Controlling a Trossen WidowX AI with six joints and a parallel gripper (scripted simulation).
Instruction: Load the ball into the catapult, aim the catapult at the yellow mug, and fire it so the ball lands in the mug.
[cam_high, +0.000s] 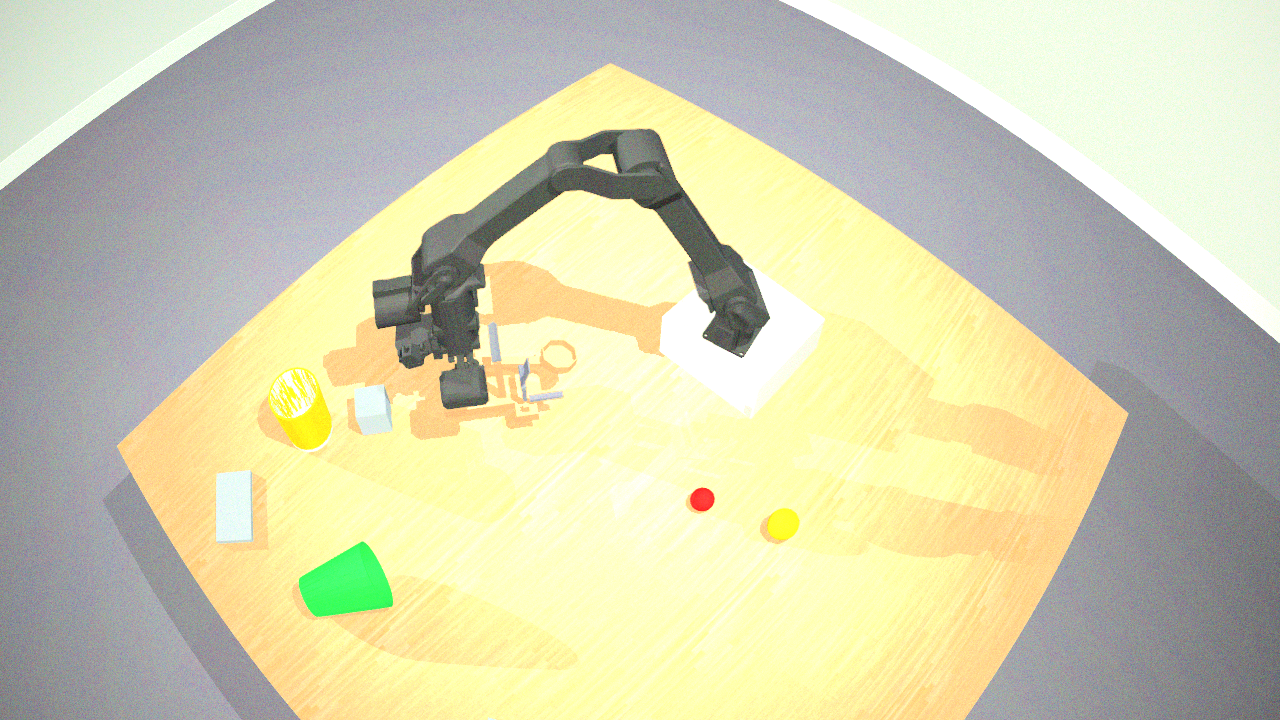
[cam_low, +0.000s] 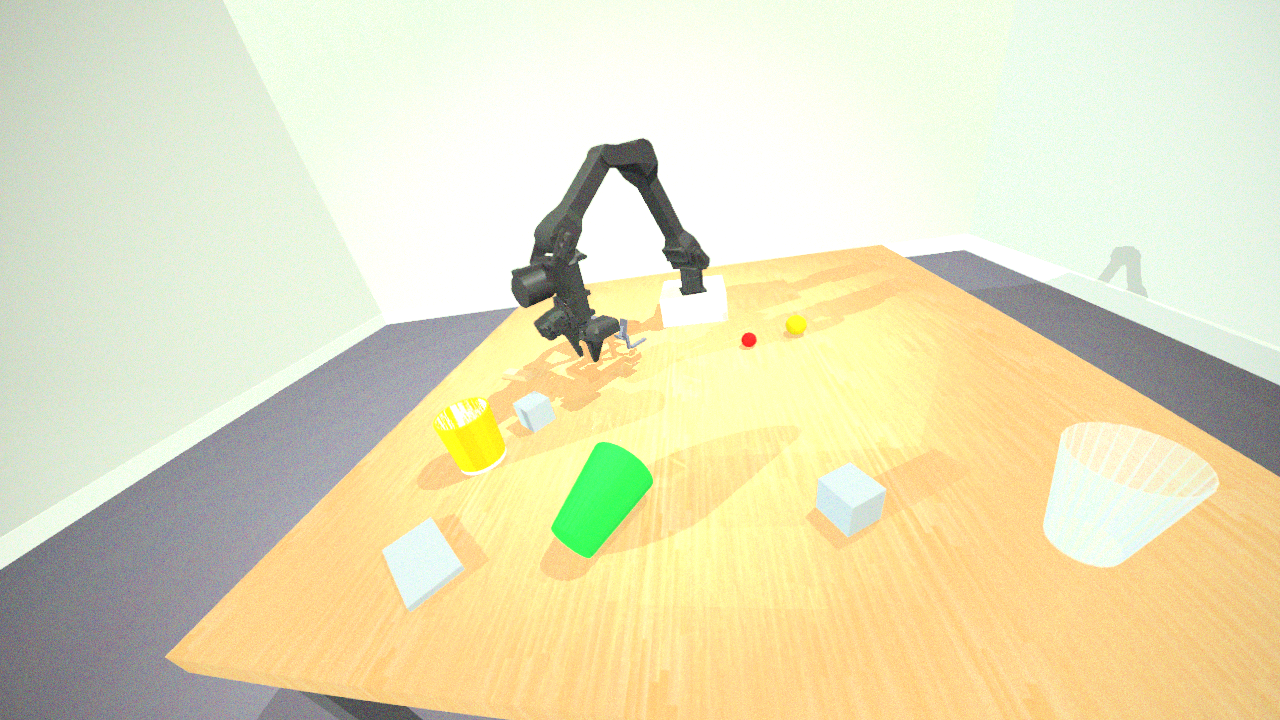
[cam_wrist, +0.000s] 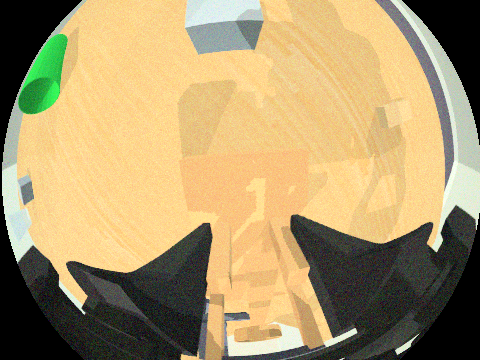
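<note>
My gripper tip is 3 cm past the red ball, 35 cm to the right of it and 4 cm above it. The rest, counted from my gripper tip: small tan block (9 cm behind, 19 cm to the right, 5 cm below); yellow mug (19 cm ahead, 20 cm to the right, 3 cm below); wooden catapult (4 cm behind, 7 cm to the left, 2 cm above).
</note>
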